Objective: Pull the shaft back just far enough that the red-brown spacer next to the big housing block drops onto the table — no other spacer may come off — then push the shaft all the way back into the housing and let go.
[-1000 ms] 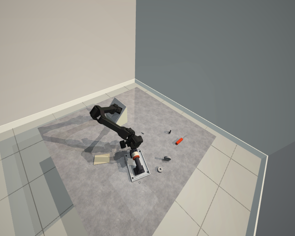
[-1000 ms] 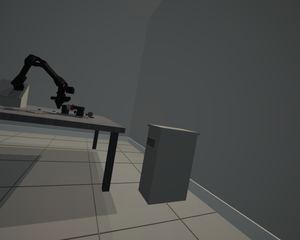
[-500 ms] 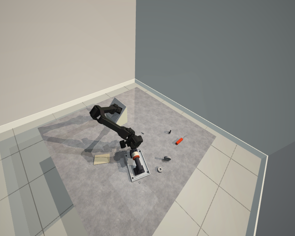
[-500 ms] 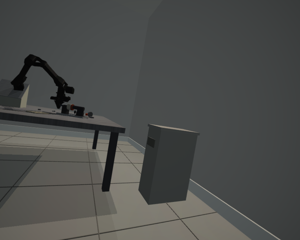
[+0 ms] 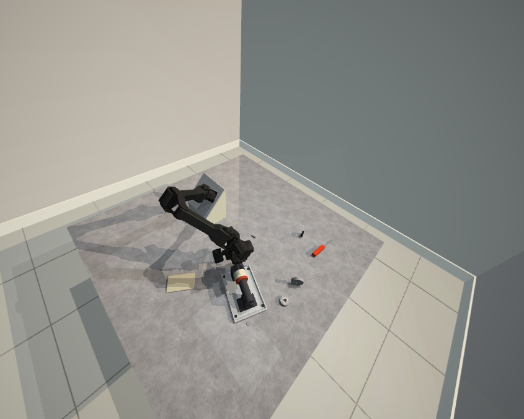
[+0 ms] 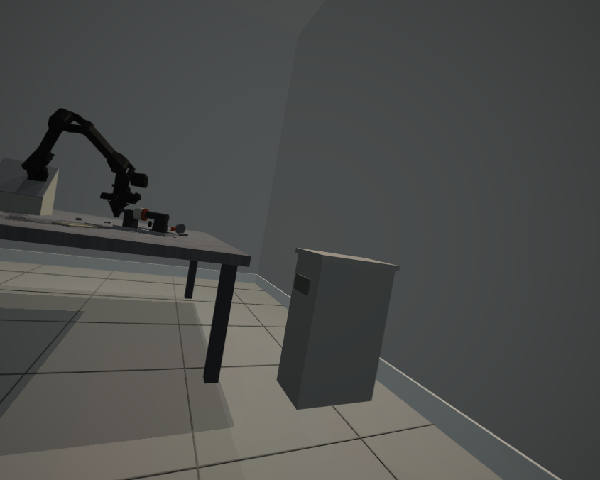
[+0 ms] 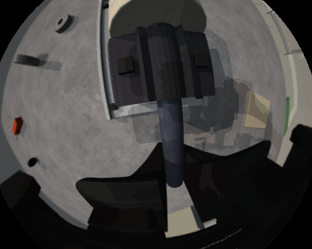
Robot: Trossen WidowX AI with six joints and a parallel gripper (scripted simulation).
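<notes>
The dark shaft is 6 cm ahead of my gripper tip, 3 cm to the right of it and 3 cm above it. From my gripper tip the other things lie so: black piece: 17 cm ahead, 41 cm to the left, 3 cm below; beige card: 12 cm behind, 23 cm to the right, 4 cm below; red-brown spacer: 11 cm ahead, 6 cm to the right, 3 cm above.
</notes>
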